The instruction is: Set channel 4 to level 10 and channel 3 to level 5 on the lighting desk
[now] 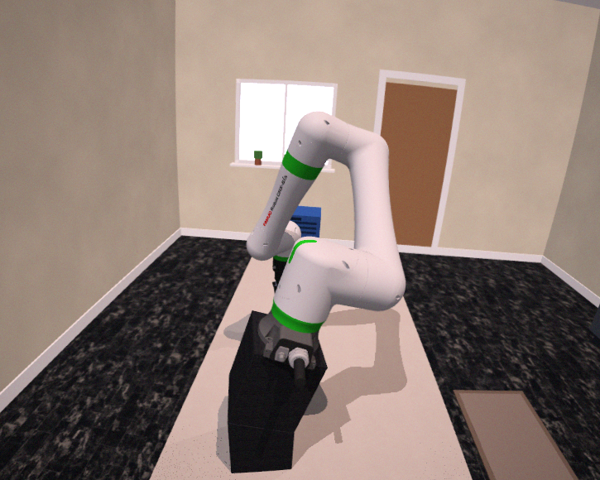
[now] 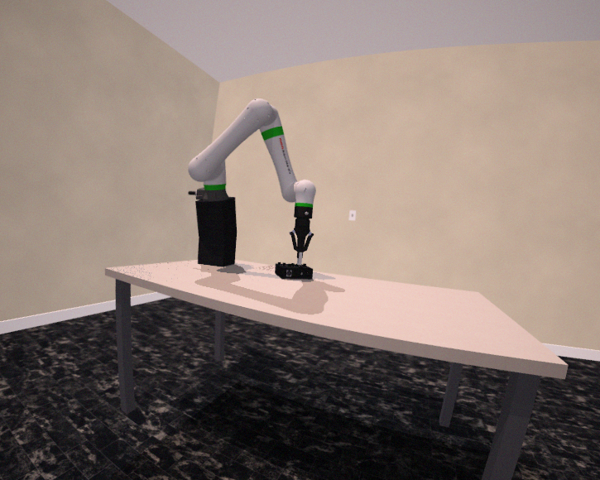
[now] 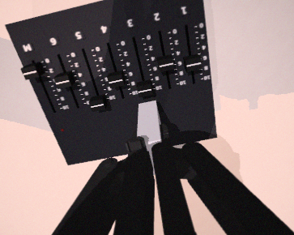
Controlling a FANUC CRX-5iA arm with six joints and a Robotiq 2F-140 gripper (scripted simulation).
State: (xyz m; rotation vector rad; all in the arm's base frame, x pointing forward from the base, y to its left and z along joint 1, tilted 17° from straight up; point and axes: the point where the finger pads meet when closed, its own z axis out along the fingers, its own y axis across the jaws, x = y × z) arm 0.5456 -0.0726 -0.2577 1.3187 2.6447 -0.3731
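My gripper is now 1 cm past the channel 3 fader cap, 2 cm to the right of it and 4 cm above it. Round my hand: channel 5 fader cap: 5 cm behind, 1 cm to the right, 4 cm below; channel 4 fader cap: 4 cm behind, 2 cm to the left, 4 cm below; channel 2 fader cap: 1 cm behind, 5 cm to the left, 4 cm below.
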